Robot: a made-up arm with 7 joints.
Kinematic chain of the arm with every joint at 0, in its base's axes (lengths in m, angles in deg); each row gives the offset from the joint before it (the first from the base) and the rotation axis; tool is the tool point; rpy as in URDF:
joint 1: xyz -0.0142 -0.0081 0.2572 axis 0 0.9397 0.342
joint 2: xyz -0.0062 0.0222 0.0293 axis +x
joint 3: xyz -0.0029 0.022 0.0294 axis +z
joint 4: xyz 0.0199 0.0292 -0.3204 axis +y
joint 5: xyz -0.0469 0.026 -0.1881 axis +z
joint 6: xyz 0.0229 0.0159 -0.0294 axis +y
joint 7: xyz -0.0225 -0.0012 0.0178 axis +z
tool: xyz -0.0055 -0.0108 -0.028 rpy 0 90 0
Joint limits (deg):
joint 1: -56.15..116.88
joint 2: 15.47..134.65
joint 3: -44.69..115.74
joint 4: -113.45..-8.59
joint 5: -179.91..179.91
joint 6: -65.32..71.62
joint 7: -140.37..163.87
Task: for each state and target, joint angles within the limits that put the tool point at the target. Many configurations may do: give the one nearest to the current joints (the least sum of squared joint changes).
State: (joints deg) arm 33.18 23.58 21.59 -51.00 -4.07 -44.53 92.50
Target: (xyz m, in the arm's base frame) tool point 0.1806 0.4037 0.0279
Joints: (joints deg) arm -9.29 38.94 16.72 -45.74 -2.30 -44.00 91.48
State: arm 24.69 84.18 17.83 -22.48 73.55 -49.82 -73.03
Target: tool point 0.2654 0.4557 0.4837
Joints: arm 60.28 124.43 13.59 -36.22 73.41 -58.81 -73.45
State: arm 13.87 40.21 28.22 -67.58 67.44 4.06 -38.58
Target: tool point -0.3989 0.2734 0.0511
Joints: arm 58.84 23.90 37.31 -37.49 65.60 -1.36 -40.76
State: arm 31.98 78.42 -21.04 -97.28 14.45 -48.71 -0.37
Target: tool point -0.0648 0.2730 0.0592
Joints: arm 62.60 84.36 -41.32 -111.74 12.57 -48.42 2.12
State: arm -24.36 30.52 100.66 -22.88 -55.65 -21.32 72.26
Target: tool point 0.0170 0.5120 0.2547
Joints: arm -27.65 60.99 89.89 -56.72 -55.20 -22.08 74.82
